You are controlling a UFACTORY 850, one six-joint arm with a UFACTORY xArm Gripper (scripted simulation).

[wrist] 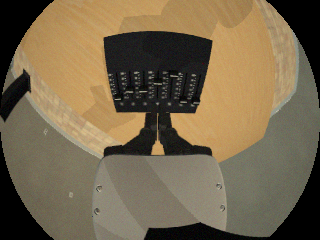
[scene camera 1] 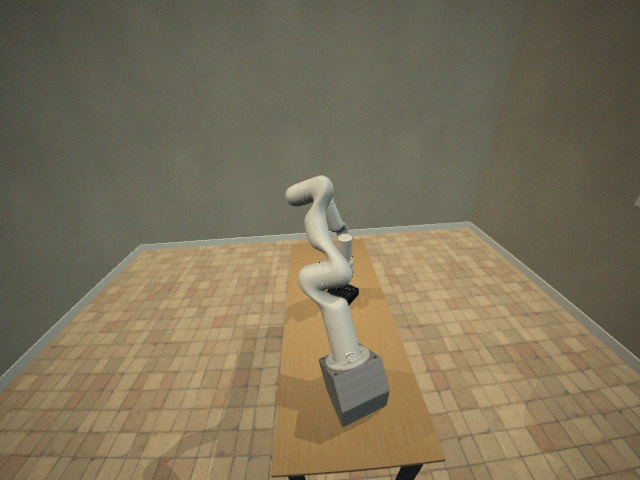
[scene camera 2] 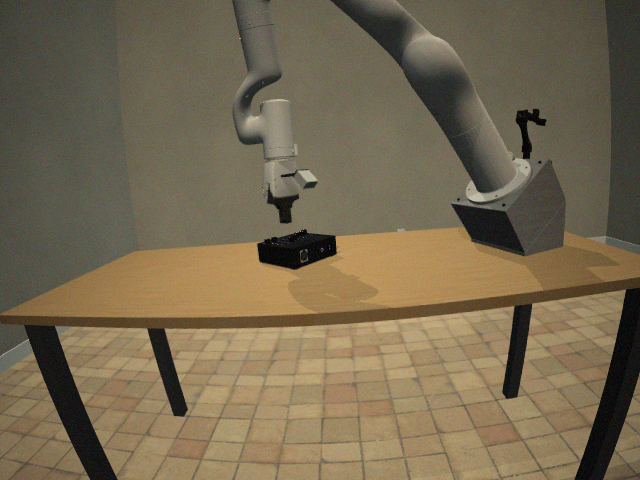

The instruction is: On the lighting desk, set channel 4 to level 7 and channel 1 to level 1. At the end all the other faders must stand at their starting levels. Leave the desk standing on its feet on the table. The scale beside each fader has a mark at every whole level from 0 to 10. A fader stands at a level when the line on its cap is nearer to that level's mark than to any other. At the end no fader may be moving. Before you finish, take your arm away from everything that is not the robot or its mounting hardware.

Labels:
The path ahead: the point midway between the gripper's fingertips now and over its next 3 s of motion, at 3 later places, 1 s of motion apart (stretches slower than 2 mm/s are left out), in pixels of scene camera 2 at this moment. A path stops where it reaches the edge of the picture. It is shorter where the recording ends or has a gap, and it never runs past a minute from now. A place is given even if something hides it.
The gripper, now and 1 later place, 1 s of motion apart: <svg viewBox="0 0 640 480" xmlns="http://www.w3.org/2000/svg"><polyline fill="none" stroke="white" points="286,222 282,193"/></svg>

